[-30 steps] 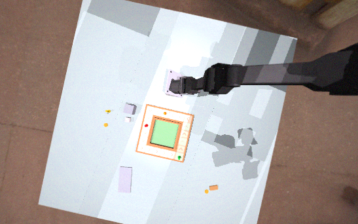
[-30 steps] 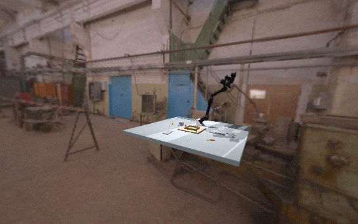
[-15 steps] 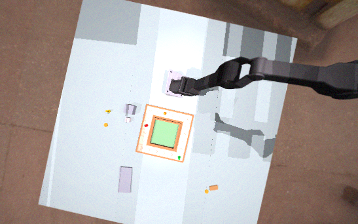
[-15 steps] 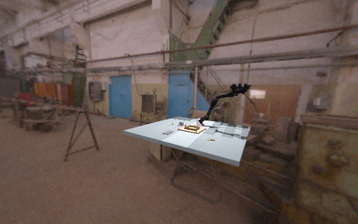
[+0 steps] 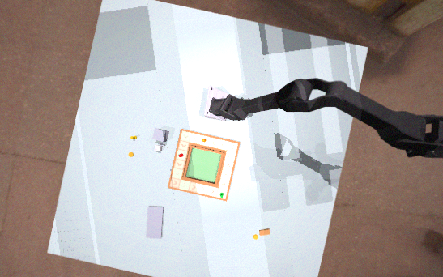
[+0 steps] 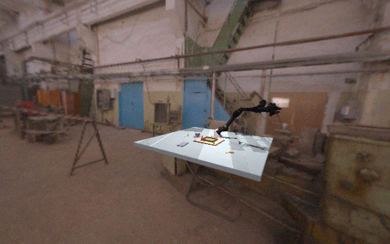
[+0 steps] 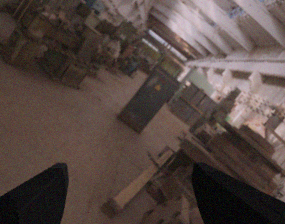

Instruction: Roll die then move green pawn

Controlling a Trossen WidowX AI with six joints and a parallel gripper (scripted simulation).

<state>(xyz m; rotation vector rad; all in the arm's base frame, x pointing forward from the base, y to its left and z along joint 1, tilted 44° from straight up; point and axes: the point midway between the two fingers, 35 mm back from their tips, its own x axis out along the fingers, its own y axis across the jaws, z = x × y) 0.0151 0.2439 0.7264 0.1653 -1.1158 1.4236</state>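
My gripper tip is now 270 mm short of the grey die, 930 mm to the left of it and 400 mm above it. Round my gripper tip: orange pawn (180 mm ahead, 730 mm to the right, 380 mm below); green tray (290 mm ahead, 700 mm to the right, 400 mm below); green pawn (400 mm ahead, 590 mm to the right, 380 mm below).
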